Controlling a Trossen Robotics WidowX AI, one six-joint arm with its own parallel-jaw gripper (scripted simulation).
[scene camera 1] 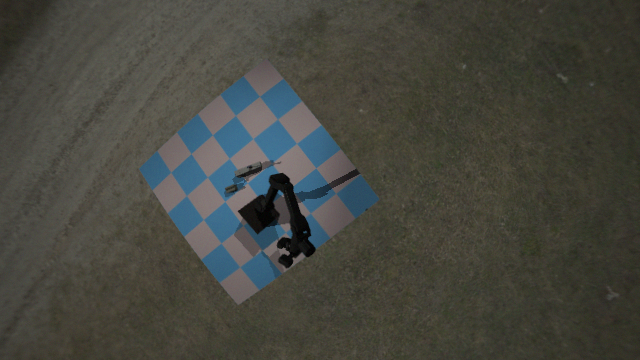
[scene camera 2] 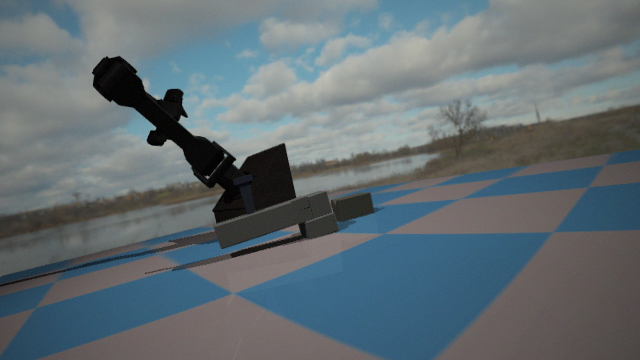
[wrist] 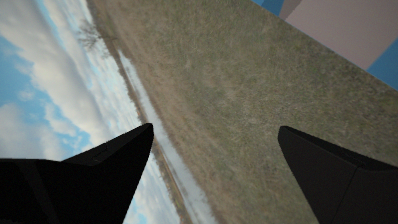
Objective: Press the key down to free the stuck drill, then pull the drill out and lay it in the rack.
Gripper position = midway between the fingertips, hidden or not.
Note:
My gripper [scene camera 2: 182, 128] is open, holding nothing.
My gripper shows as well in the wrist view [wrist: 216, 131].

